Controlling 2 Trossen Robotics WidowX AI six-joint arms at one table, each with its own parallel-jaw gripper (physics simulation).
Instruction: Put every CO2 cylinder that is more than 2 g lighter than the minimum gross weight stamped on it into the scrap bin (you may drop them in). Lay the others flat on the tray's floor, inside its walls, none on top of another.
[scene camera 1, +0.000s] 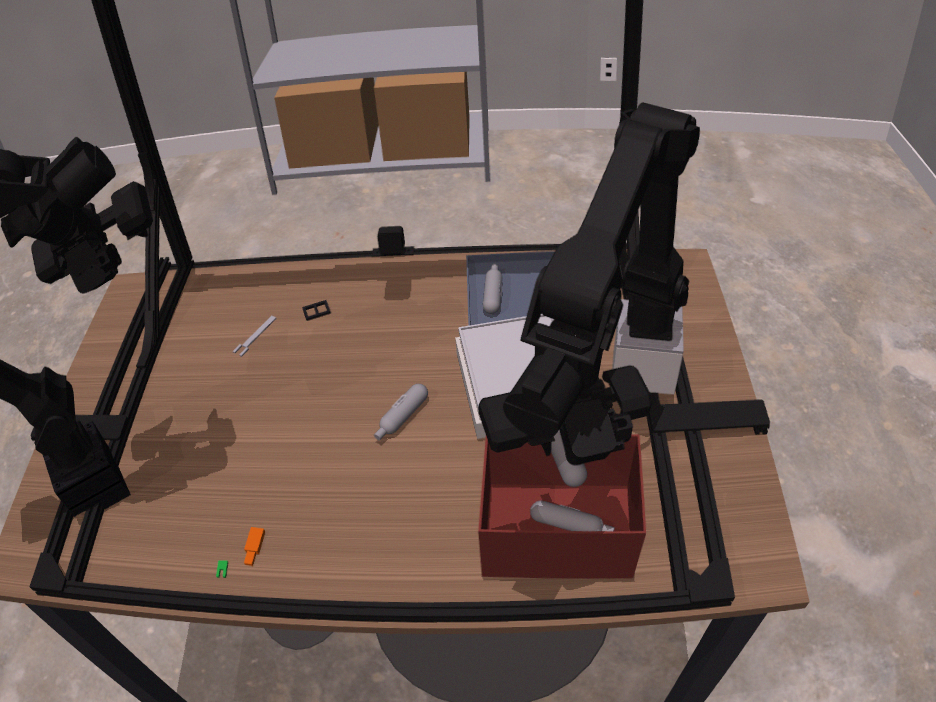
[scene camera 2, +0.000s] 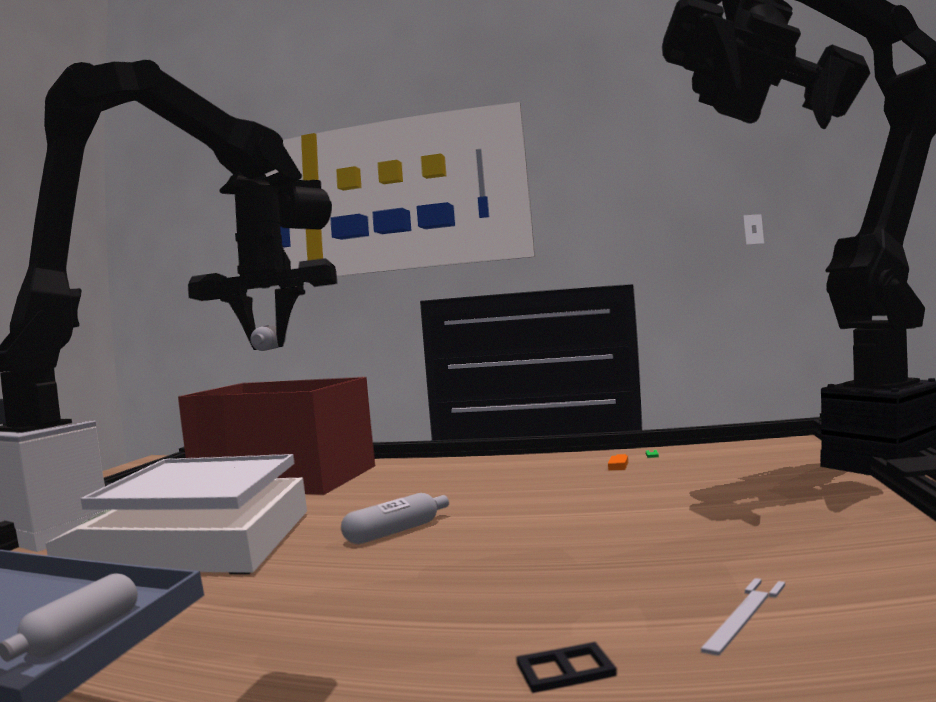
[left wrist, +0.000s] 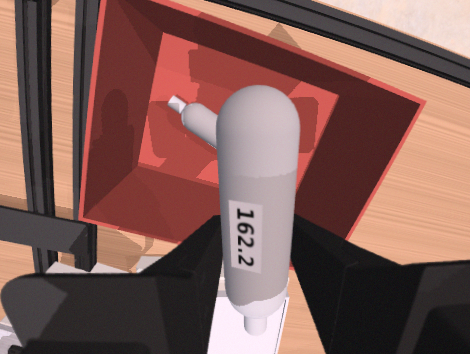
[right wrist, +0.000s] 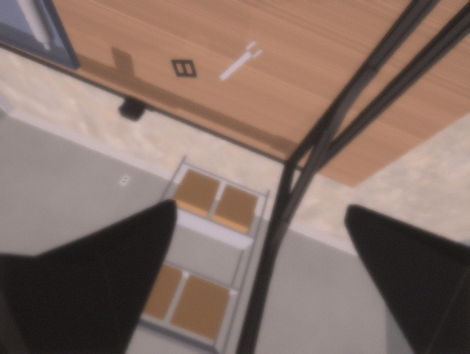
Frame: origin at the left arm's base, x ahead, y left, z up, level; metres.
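Seen in the pictures: left gripper, between the fingertips: (scene camera 1: 560, 449) (scene camera 2: 268, 348) (left wrist: 253, 222); right gripper, between the fingertips: (scene camera 1: 123, 246) (scene camera 2: 782, 109) (right wrist: 261, 210); left arm's base, origin of its link: (scene camera 1: 650, 324) (scene camera 2: 33, 426); right arm's base, origin of its link: (scene camera 1: 73, 455) (scene camera 2: 881, 384).
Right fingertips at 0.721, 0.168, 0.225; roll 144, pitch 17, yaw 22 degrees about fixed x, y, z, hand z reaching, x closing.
Pixels of each thing's top centre, then the offset from my right fingertips to it, as dx, dy, dz. "spot": a spot on its surface instead.
- grey cylinder, centre of its top: (left wrist: 262, 258) (scene camera 1: 562, 436) (scene camera 2: 266, 325) -0.612, +0.123, -0.141
- open red scrap bin, centre of its top: (left wrist: 242, 163) (scene camera 1: 563, 481) (scene camera 2: 272, 386) -0.617, +0.132, -0.220
- third cylinder, centre of its top: (scene camera 2: 395, 499) (scene camera 1: 399, 404) -0.359, -0.034, -0.309
- fourth cylinder, centre of its top: (scene camera 2: 68, 596) (scene camera 1: 492, 281) (right wrist: 31, 25) -0.453, -0.327, -0.307
- blue-grey tray, centre of its top: (scene camera 1: 536, 285) -0.527, -0.340, -0.320
- white scale, a spot on its surface: (scene camera 2: 173, 557) spot: -0.482, -0.200, -0.324
- grey fork-shaped tool, centre of its top: (scene camera 2: 743, 611) (scene camera 1: 255, 334) (right wrist: 237, 63) -0.053, -0.175, -0.337
- black frame, centre of its top: (scene camera 2: 565, 662) (scene camera 1: 316, 309) (right wrist: 183, 69) -0.147, -0.249, -0.335
- orange piece, centre of its top: (scene camera 2: 619, 457) (scene camera 1: 252, 544) -0.204, +0.233, -0.331
- green piece, centre of its top: (scene camera 2: 652, 452) (scene camera 1: 221, 568) -0.170, +0.278, -0.336
My left gripper (scene camera 2: 268, 343) (left wrist: 253, 222) is shut on a grey cylinder (scene camera 1: 572, 470) (scene camera 2: 263, 337) (left wrist: 257, 145) stamped 162.2, held above the open red scrap bin (scene camera 1: 559, 555) (scene camera 2: 253, 426) (left wrist: 380, 120). Another cylinder (scene camera 1: 567, 518) (left wrist: 199, 123) lies in the bin; its stamp does not show. A third cylinder (scene camera 1: 402, 410) (scene camera 2: 389, 516) lies on the table, its label seeming to read 162.1. A fourth cylinder (scene camera 1: 492, 290) (scene camera 2: 79, 615) (right wrist: 36, 22) lies in the blue-grey tray (scene camera 1: 521, 290) (scene camera 2: 162, 608). My right gripper (right wrist: 261, 210) is open and empty, high above the table's side.
The white scale (scene camera 1: 495, 355) (scene camera 2: 173, 557) stands between tray and bin, partly under the left arm in scene camera 1; its display is hidden. A grey fork-shaped tool (scene camera 1: 255, 335) (scene camera 2: 734, 619), a black frame (scene camera 1: 303, 311) (scene camera 2: 563, 667), an orange piece (scene camera 1: 254, 541) and a green piece (scene camera 1: 221, 568) lie on the table.
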